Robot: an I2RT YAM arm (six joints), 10 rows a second.
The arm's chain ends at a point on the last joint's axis. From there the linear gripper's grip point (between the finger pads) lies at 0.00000 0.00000 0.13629 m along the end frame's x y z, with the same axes.
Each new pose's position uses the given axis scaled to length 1; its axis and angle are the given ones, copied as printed.
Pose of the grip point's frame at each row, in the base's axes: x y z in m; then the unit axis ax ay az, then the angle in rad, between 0 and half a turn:
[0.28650, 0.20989, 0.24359, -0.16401, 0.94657, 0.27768, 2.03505]
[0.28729, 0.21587, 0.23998, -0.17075, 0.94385, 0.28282, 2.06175]
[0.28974, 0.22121, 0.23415, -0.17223, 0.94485, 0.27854, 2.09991]
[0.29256, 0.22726, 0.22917, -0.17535, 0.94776, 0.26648, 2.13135]
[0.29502, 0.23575, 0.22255, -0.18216, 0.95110, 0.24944, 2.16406]
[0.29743, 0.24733, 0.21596, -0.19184, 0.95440, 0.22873, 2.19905]
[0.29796, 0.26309, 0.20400, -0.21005, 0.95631, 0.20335, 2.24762]
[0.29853, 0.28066, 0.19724, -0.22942, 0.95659, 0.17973, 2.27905]
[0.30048, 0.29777, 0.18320, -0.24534, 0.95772, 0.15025, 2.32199]
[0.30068, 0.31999, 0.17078, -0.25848, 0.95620, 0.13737, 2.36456]
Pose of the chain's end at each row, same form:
[0.18013, 0.13804, 0.28940, -0.16401, 0.94657, 0.27768, 2.03505]
[0.18353, 0.14181, 0.28820, -0.17075, 0.94385, 0.28282, 2.06175]
[0.18841, 0.14697, 0.28703, -0.17223, 0.94485, 0.27854, 2.09991]
[0.19291, 0.15430, 0.28681, -0.17535, 0.94776, 0.26648, 2.13135]
[0.19720, 0.16475, 0.28552, -0.18216, 0.95110, 0.24944, 2.16406]
[0.20169, 0.17894, 0.28474, -0.19184, 0.95440, 0.22873, 2.19905]
[0.20582, 0.19767, 0.28020, -0.21005, 0.95631, 0.20335, 2.24762]
[0.20879, 0.21824, 0.27863, -0.22942, 0.95659, 0.17973, 2.27905]
[0.21353, 0.24033, 0.27104, -0.24534, 0.95772, 0.15025, 2.32199]
[0.21759, 0.26462, 0.26355, -0.25848, 0.95620, 0.13737, 2.36456]

